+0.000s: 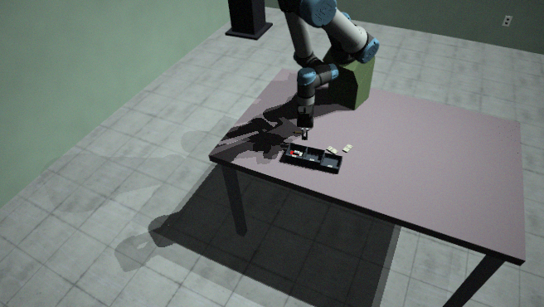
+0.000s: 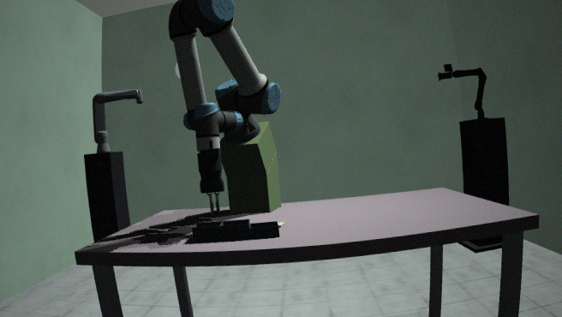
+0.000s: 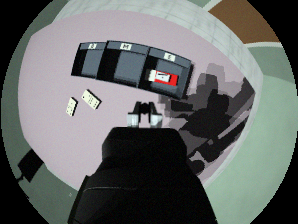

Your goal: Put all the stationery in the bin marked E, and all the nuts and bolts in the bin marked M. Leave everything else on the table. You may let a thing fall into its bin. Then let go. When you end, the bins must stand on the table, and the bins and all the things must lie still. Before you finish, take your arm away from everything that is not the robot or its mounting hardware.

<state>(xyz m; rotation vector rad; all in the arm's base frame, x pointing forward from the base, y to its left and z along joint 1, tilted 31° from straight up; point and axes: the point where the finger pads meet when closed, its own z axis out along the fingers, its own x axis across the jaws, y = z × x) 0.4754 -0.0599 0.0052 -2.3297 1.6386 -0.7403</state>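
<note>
Now: the yellow thing 100 mm behind my hand, 80 mm to the right of it and 80 mm below it. The rest, counted from my hand: red item: 70 mm below, 60 mm ahead, 10 mm to the right; small grey object: 60 mm below, 60 mm ahead, 10 mm to the right.
</note>
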